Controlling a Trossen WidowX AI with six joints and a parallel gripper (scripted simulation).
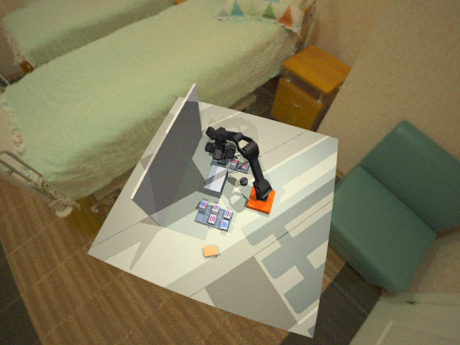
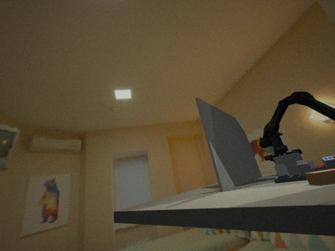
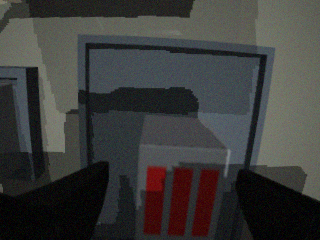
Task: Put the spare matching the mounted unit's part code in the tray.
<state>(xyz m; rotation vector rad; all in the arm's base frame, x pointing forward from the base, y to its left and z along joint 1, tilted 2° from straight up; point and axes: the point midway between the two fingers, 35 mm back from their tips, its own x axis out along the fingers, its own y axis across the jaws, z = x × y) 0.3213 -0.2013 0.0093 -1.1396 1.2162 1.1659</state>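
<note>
My gripper tip is now 2 cm above the flat grey tray. Round my gripper tip: holder 14 cm behind, 2 cm to the left, 2 cm below; then black disc 19 cm behind, 12 cm to the left, 2 cm below; then tall grey mounted unit 20 cm to the left, 3 cm behind, 3 cm above.
</note>
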